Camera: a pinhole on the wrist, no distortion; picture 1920 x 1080 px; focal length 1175.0 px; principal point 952.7 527.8 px. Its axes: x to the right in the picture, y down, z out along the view. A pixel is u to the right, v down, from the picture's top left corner.
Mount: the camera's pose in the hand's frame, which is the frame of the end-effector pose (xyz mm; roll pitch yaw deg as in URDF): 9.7 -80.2 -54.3 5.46 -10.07 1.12
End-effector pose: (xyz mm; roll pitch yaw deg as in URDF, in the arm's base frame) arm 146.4 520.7 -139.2 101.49 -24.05 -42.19
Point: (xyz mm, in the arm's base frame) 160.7 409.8 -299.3
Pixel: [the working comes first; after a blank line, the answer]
In the camera's frame: 29.3 -67.2 165.9

1160.5 52.2
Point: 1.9 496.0 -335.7
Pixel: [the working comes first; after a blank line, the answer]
In the camera's frame: -136.2 -11.8 225.1

241.9 466.3
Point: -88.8 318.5 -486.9
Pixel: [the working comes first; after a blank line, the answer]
In the camera's frame: -113.8 -107.8 455.1

658.8 249.5
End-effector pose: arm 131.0 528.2 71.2 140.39 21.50 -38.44
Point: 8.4 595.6 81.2
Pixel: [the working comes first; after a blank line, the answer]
In the camera's frame: -120.4 86.2 116.3

outside the picture
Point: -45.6 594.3 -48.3
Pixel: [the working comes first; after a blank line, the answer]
In the camera's frame: -90.7 38.1 244.8

517.1 710.9
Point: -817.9 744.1 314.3
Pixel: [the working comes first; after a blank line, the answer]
In the camera's frame: -825.1 412.0 511.9

outside the picture
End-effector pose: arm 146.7 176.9 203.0 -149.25 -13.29 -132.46
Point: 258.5 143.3 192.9
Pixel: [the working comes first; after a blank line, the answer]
In the camera's frame: -42.0 1.1 116.0

527.6 539.3
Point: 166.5 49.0 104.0
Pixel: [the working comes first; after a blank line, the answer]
In the camera's frame: 82.4 69.5 187.5

1469.3 963.1
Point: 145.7 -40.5 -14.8
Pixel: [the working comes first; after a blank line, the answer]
In the camera's frame: 157.0 110.2 311.4

1545.2 943.8
